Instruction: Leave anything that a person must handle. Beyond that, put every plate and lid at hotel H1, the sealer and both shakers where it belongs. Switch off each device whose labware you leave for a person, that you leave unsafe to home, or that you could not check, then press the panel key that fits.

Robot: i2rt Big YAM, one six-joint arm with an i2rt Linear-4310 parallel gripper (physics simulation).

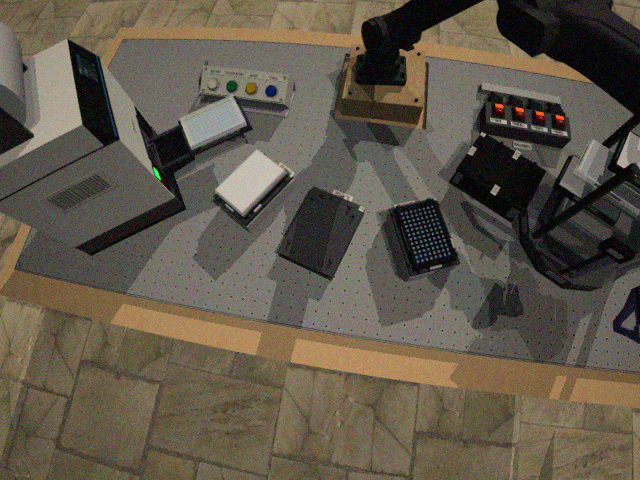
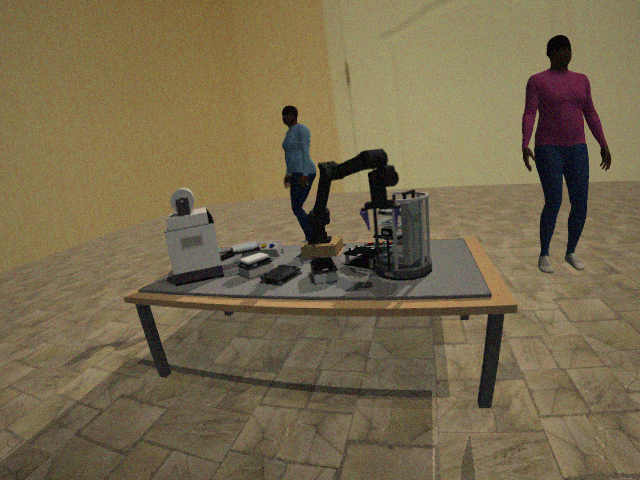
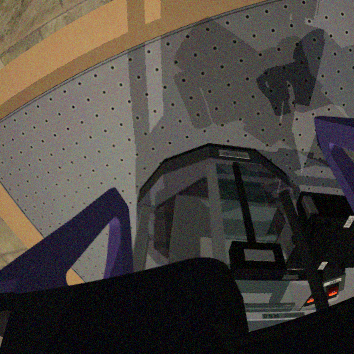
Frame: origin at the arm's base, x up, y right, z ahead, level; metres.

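Where they show: gripper, fingertip midpoint: (image 2: 382,229) (image 3: 216,163); arm's base, origin of the base link: (image 1: 380,72) (image 2: 320,241).
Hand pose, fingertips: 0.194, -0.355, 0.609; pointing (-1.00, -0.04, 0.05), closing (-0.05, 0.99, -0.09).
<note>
Each offset is from my fingertips to the centre of the thing, as dx, dy, dz. "spot": to the spot under its first point.
The white sealer @[-0.016, +0.943, -0.273] (image 1: 118,191) (image 2: 191,250) stands at the left with a green light; a pale plate @[-0.139, +0.717, -0.405] (image 1: 214,122) rests on its extended tray. A white-topped plate @[-0.168, +0.618, -0.277] (image 1: 253,180) (image 2: 254,259) sits on a low device. A black plate with bluish wells @[-0.181, +0.268, -0.190] (image 1: 424,235) sits on another device. A dark flat unit @[-0.223, +0.469, -0.198] (image 1: 320,232) (image 2: 280,274) lies between them. The hotel @[-0.071, -0.079, -0.229] (image 1: 566,283) (image 2: 408,274) (image 3: 215,212) stands at the right with clear labware on its levels; I cannot read which hotel it is. My gripper (image 2: 381,212) (image 3: 216,163) is open and empty, high beside and over the hotel.
The key panel @[spot: -0.185, +0.586, -0.517] (image 1: 281,95) has white, green, yellow and blue keys. The switch box @[-0.217, -0.004, -0.545] (image 1: 524,129) has several lit red switches. A black flat unit with white tabs @[-0.206, +0.095, -0.346] (image 1: 498,173) lies beside the hotel. Two people (image 2: 297,149) (image 2: 560,108) stand behind the table.
</note>
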